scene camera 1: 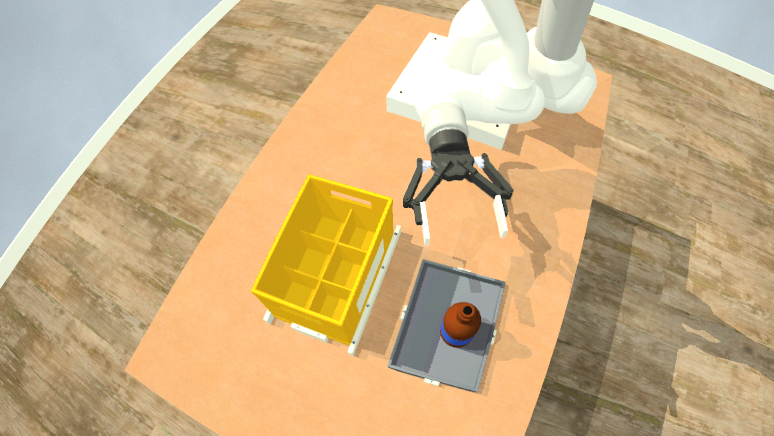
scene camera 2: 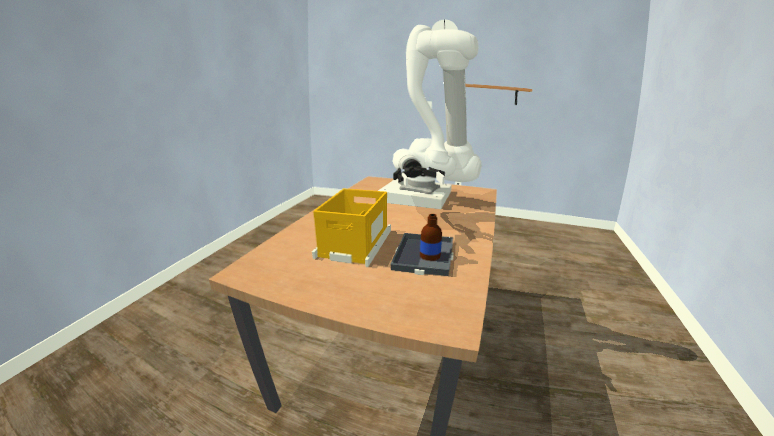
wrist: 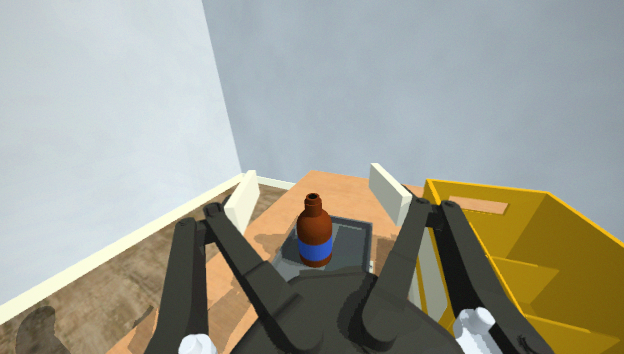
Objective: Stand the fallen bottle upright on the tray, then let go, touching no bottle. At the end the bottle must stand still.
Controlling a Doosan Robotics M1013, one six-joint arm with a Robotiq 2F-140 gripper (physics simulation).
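Places are measured from the arm's base along level axes (x ahead, y right, z down), in millimetres.
Where they show: gripper, fingertip midpoint: (scene camera 1: 466, 238) (scene camera 2: 425, 181) (wrist: 314, 178); arm's base, link origin: (scene camera 2: 420, 188).
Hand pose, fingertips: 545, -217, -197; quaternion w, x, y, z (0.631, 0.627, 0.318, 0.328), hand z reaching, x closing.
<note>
Things, the pixels of their centre, and the offset from my fingertips, as dx, dy, dz.
- brown bottle, body centre: (scene camera 1: 462, 321) (wrist: 314, 227) (scene camera 2: 431, 236) +84, -59, +167
- grey tray, body centre: (scene camera 1: 448, 324) (wrist: 323, 255) (scene camera 2: 424, 252) +82, -37, +237
- yellow crate, body centre: (scene camera 1: 329, 261) (wrist: 501, 284) (scene camera 2: 353, 222) +109, +237, +162
A brown bottle (scene camera 1: 460, 324) (scene camera 2: 431, 241) (wrist: 314, 230) with a blue label stands upright on the grey tray (scene camera 1: 407, 324) (scene camera 2: 401, 267) (wrist: 371, 240), towards the tray's right side in the first scene view. My gripper (scene camera 1: 464, 238) (scene camera 2: 422, 177) (wrist: 314, 178) is wide open with nothing between its fingers. It is back towards the robot's base, beyond the tray's edge and apart from the bottle. In the wrist view the bottle shows between the two fingertips but farther off. The tray's near part is hidden there by the gripper body.
A yellow crate (scene camera 1: 373, 259) (scene camera 2: 341, 238) (wrist: 530, 240) with compartments stands beside the tray, left in the scene views and right in the wrist view. White brackets (scene camera 1: 353, 346) (scene camera 2: 340, 257) hold its base. The robot's white base plate (scene camera 1: 411, 89) (scene camera 2: 417, 198) is at the table's back.
</note>
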